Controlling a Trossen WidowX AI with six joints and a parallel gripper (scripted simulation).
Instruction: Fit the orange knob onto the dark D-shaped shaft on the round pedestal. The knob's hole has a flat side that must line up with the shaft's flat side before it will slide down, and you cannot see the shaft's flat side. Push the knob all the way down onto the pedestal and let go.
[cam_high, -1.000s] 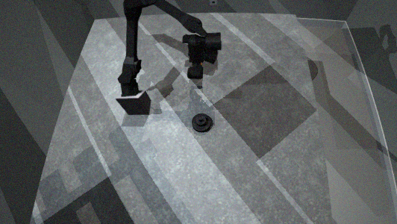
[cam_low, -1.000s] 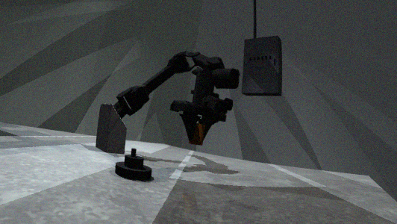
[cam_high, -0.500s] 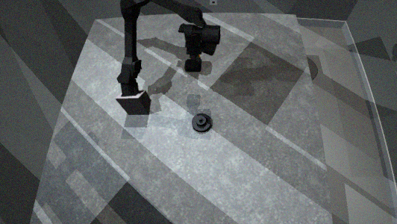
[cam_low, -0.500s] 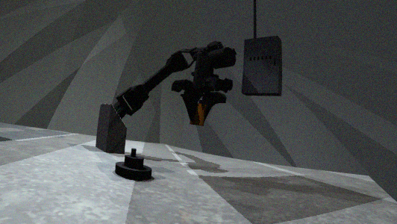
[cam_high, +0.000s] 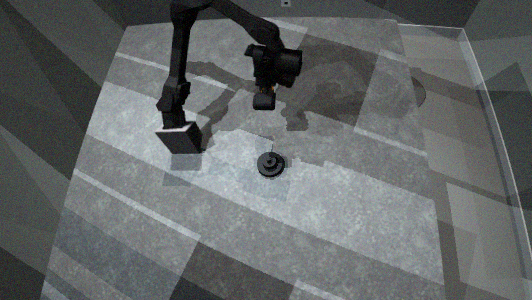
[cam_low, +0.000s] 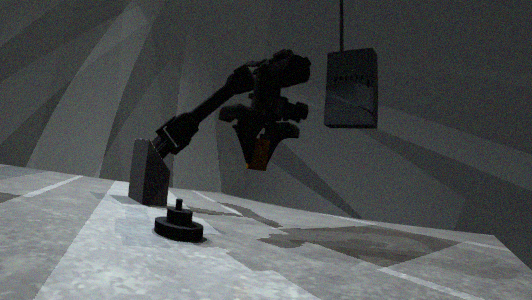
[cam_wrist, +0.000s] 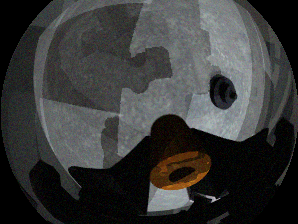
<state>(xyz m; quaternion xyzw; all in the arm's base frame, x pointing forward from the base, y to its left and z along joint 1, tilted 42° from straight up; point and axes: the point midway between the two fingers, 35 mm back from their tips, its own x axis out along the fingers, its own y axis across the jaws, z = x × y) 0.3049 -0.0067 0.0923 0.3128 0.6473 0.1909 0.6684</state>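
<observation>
Now: gripper tip 17 cm to the left of the dark pedestal, 11 cm above it and 2 cm past it. Round my gripper tip: knob (2 cm above).
</observation>
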